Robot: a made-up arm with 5 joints.
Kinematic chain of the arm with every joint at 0, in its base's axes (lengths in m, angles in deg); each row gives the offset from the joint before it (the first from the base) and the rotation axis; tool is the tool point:
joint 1: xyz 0 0 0.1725 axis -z
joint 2: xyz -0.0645 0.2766 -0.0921 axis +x
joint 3: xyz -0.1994 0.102 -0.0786 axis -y
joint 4: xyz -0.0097 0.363 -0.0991 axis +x
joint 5: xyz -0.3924 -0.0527 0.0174 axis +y
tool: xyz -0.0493 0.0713 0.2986
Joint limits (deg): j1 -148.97..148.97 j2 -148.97..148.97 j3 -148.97..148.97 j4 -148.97..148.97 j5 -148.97..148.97
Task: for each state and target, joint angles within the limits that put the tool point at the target. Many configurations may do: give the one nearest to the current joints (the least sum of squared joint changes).
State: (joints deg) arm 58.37 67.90 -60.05 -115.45 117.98
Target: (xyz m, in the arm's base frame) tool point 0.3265 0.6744 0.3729
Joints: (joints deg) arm 59.40 48.53 -52.66 -114.30 104.32
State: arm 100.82 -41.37 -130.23 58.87 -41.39
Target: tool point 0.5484 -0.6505 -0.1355
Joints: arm 124.79 -67.61 -136.58 51.71 -67.06
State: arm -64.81 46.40 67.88 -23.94 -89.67
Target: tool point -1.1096 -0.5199 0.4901
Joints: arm -81.18 75.86 49.51 -50.74 -58.61
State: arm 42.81 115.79 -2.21 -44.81 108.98
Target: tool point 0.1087 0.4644 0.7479
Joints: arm 68.25 105.56 15.32 -71.87 66.38
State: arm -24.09 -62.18 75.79 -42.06 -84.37
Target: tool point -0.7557 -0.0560 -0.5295
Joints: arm 11.05 -74.97 39.00 -43.87 -87.47
